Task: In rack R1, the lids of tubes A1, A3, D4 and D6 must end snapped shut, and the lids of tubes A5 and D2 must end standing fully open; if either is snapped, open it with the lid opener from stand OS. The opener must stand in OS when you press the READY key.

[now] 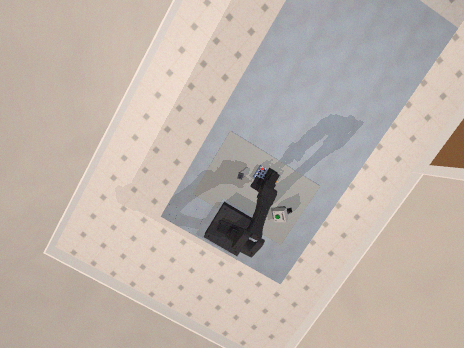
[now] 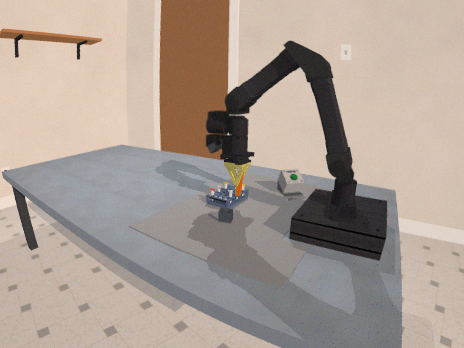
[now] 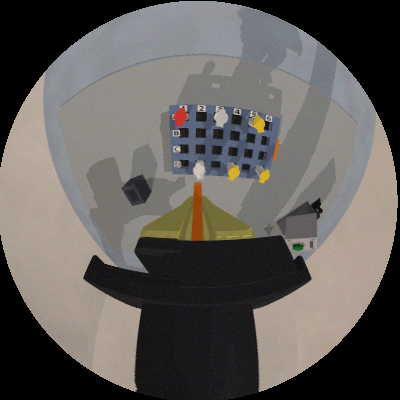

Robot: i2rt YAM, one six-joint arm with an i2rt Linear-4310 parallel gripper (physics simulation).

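Pixels of known places: gripper, between the fingertips: [image 2: 237, 184] [image 3: 197, 200]; arm's base, origin of its link: [image 1: 233, 230] [image 2: 342, 205].
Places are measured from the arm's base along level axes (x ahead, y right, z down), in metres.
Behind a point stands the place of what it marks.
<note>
The blue rack R1 [image 3: 223, 157] @(x 0.355, y 0.057, z 0.033 m) [image 2: 221, 195] @(x 0.379, y 0.023, z 0.033 m) [image 1: 261, 172] @(x 0.387, y 0.025, z 0.033 m) stands on the grey mat. It holds a red-capped tube at A1 [image 3: 180, 116] @(x 0.409, y 0.019, z 0.015 m), white-capped tubes at A3 [image 3: 221, 118] @(x 0.401, y 0.057, z 0.015 m) and D2 [image 3: 199, 170] @(x 0.350, y 0.028, z 0.014 m), and yellow-capped tubes at A5 [image 3: 258, 123] @(x 0.396, y 0.094, z 0.015 m), D4 [image 3: 233, 172] @(x 0.342, y 0.065, z 0.015 m) and D6 [image 3: 263, 175] @(x 0.336, y 0.102, z 0.015 m). I cannot tell which lids are snapped. My gripper [image 3: 197, 200] @(x 0.327, y 0.023, z -0.010 m) [image 2: 237, 175] @(x 0.327, y 0.023, z -0.010 m) is shut on the orange lid opener [image 3: 197, 212] @(x 0.325, y 0.024, z -0.025 m) [image 2: 238, 183] and hangs over the rack's D side. The opener's tip points at the D2 tube, close to its cap. The dark stand OS [image 3: 136, 189] @(x 0.328, y -0.070, z 0.032 m) [image 2: 225, 215] @(x 0.314, y -0.095, z 0.041 m) [image 1: 240, 175] @(x 0.321, y -0.082, z 0.058 m) is empty.
The grey READY key box [image 3: 300, 227] @(x 0.219, y 0.210, z 0.017 m) [image 2: 290, 181] @(x 0.187, y 0.192, z 0.010 m) [image 1: 278, 215] @(x 0.190, y 0.212, z -0.006 m) with its green button stands to the right of the rack. The arm's black base [image 2: 339, 221] @(x 0.008, y -0.105, z 0.001 m) sits at the mat's right edge. The grey mat [image 2: 179, 228] @(x 0.412, y -0.182, z 0.064 m) lies on the blue-grey table.
</note>
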